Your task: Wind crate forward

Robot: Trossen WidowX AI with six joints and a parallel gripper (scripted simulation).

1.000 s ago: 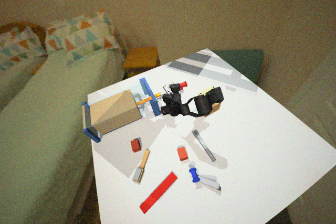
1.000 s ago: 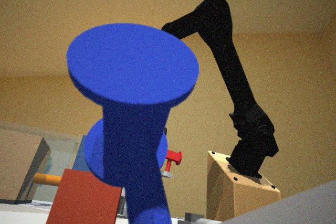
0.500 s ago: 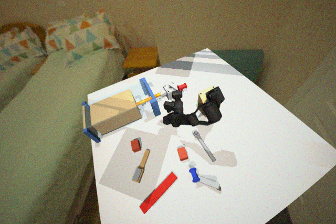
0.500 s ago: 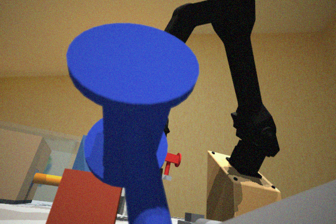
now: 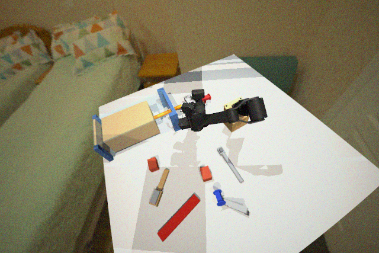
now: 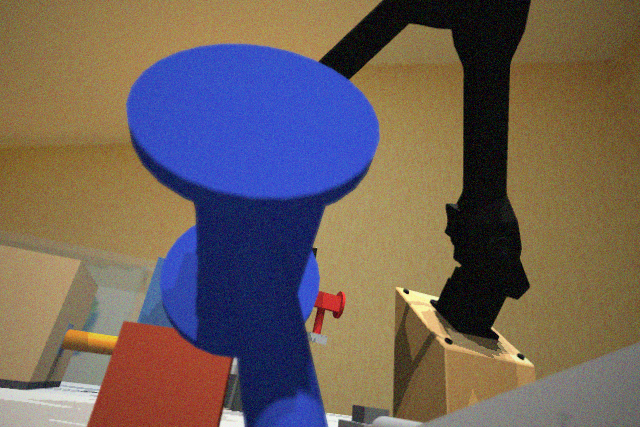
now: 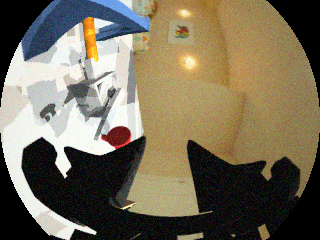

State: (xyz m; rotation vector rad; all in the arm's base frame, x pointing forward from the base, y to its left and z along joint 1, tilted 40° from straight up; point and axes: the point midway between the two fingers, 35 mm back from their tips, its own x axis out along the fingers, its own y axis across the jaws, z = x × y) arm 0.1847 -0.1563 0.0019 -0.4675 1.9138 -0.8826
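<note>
My gripper tip is now 3 cm past the grey crank arm, 5 cm to the left of it and 11 cm above it. Round my gripper tip: winch drum: 1 cm behind, 12 cm to the right, 20 cm below; then mouth frame: 15 cm ahead, 13 cm to the right, 12 cm below; then red grip: 5 cm behind, 1 cm to the right, 9 cm below.
</note>
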